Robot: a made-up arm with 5 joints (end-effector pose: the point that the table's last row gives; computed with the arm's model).
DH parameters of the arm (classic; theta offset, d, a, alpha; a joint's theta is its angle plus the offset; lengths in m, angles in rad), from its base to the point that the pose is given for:
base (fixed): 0 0 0.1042 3.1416
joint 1: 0 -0.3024 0.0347 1.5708
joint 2: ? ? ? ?
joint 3: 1.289 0 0.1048 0
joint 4: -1.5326 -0.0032 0 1.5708
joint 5: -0.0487 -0.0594 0 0
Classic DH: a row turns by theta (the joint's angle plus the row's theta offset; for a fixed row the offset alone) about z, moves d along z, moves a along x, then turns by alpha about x.
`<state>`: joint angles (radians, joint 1 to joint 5).
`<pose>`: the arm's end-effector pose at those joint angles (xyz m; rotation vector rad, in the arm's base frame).
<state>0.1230 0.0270 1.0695 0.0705 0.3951</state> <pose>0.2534 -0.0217 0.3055 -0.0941 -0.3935 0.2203</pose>
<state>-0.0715 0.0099 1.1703 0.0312 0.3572</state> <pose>0.2420 0.0067 0.3012 -0.0427 -0.3590 0.3759</pose>
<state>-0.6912 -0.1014 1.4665 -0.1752 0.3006</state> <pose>0.1864 0.0638 0.2987 0.0861 -0.3857 0.9313</pose>
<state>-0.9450 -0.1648 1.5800 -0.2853 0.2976</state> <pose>0.1609 0.0730 0.3001 0.1596 -0.4398 1.1735</pose>
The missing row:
joint 2: -1.3272 0 0.1547 0
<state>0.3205 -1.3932 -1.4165 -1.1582 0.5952</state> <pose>-0.1313 0.0748 0.3523 0.3134 0.6770 0.2154</pose>
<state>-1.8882 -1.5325 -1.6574 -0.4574 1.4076</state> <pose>0.1916 -0.2558 0.3076 0.4056 -1.4965 -2.6273</pose>
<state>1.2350 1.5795 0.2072 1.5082 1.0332</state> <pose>0.1365 -0.1023 0.1697 1.5472 0.7686 -0.1850</pose>
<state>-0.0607 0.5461 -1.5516 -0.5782 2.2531</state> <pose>0.3005 0.0087 0.5613 2.7537 1.5006 0.0183</pose>
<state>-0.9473 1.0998 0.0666 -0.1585 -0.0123</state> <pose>0.2598 0.2108 0.1923 0.2808 -0.5090 0.8622</pose>
